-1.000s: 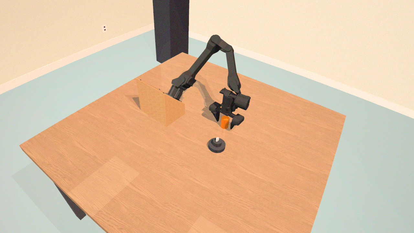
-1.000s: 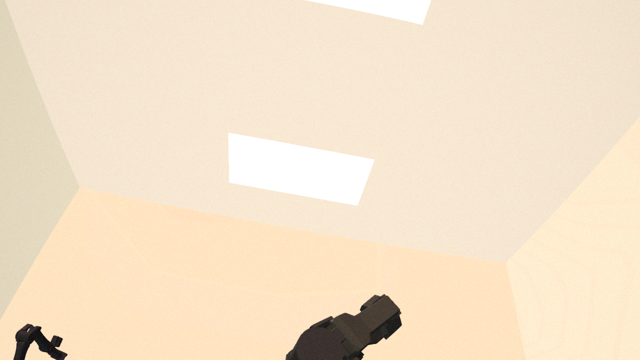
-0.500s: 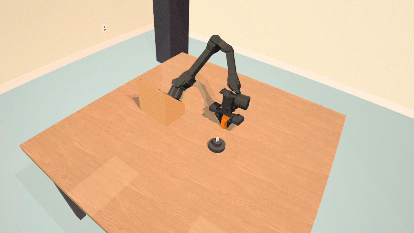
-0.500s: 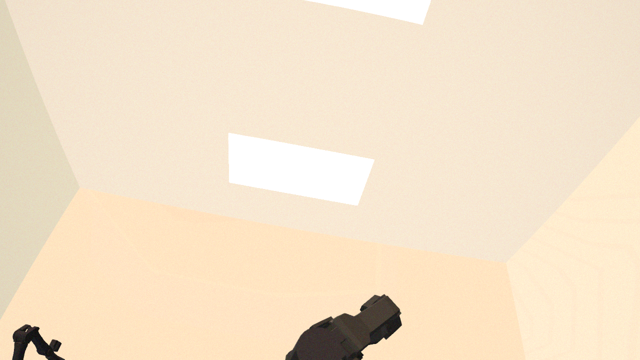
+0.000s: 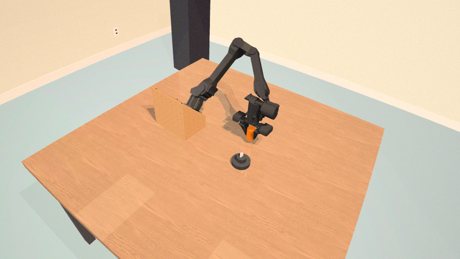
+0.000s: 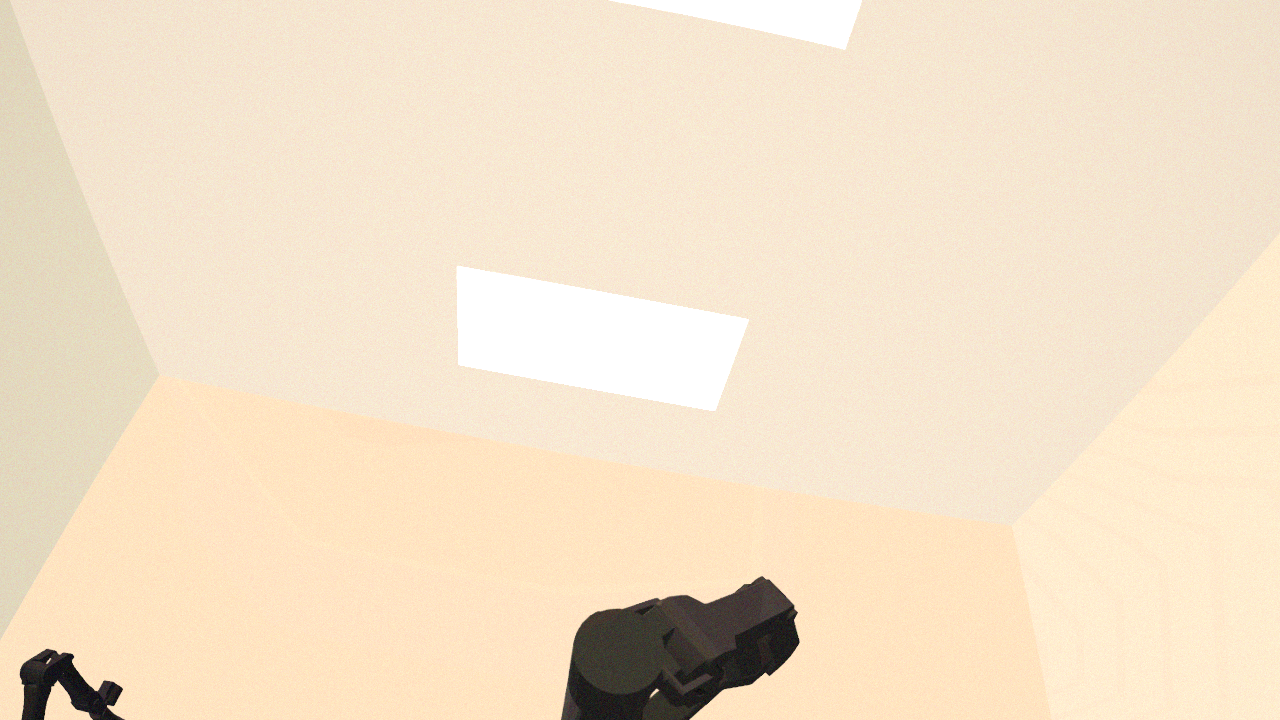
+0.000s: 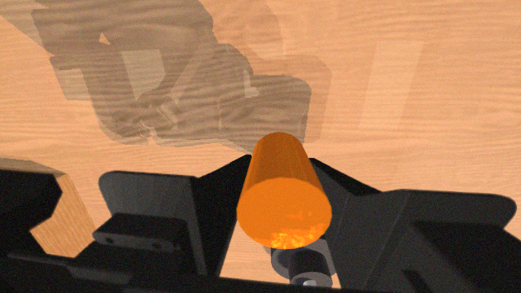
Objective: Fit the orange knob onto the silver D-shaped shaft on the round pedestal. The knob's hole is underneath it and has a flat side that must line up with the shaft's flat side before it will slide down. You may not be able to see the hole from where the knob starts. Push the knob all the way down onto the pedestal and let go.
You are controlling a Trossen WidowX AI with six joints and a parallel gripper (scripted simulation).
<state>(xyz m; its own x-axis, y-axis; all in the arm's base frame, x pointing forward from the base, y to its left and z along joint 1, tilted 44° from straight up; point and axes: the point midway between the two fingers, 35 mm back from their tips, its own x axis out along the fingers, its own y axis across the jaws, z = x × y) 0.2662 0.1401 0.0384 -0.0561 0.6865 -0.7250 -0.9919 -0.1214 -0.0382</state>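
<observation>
My gripper tip is now 6 cm short of the round dark pedestal and 13 cm to the left of it. The rest, counted from my gripper tip: orange knob 4 cm above.
</observation>
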